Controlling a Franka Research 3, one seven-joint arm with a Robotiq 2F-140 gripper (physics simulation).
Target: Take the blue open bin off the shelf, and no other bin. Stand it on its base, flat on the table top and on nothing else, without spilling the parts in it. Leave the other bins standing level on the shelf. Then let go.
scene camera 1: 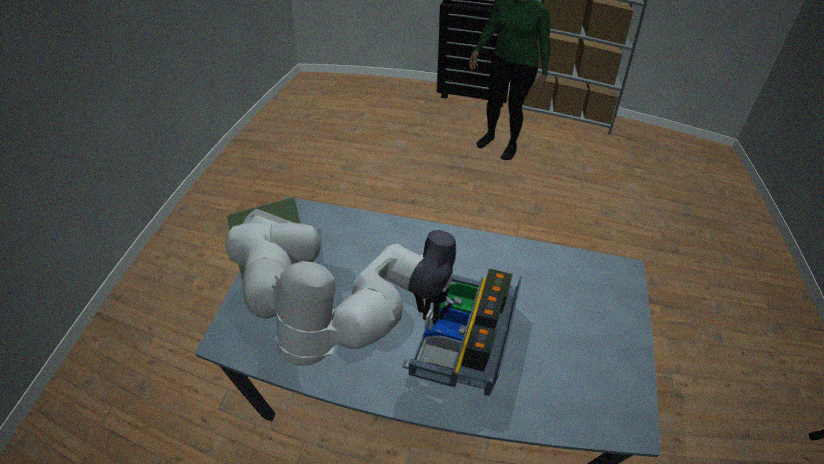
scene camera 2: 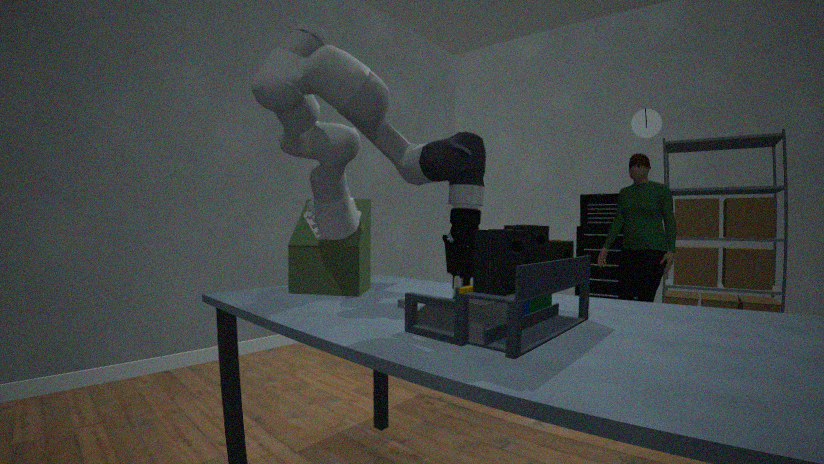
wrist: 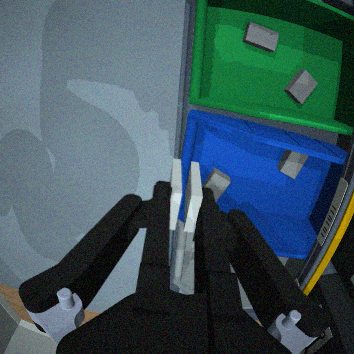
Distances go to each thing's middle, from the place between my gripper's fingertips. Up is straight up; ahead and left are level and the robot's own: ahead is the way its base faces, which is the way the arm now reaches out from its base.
Labels:
My gripper is now 80 mm short of the blue bin (scene camera 1: 452, 321) and 10 mm below it. From my hand the other things lie so: grey bin (wrist: 183, 277) 110 mm to the right, 70 mm ahead; then green bin (wrist: 226, 73) 120 mm to the left, 80 mm ahead.

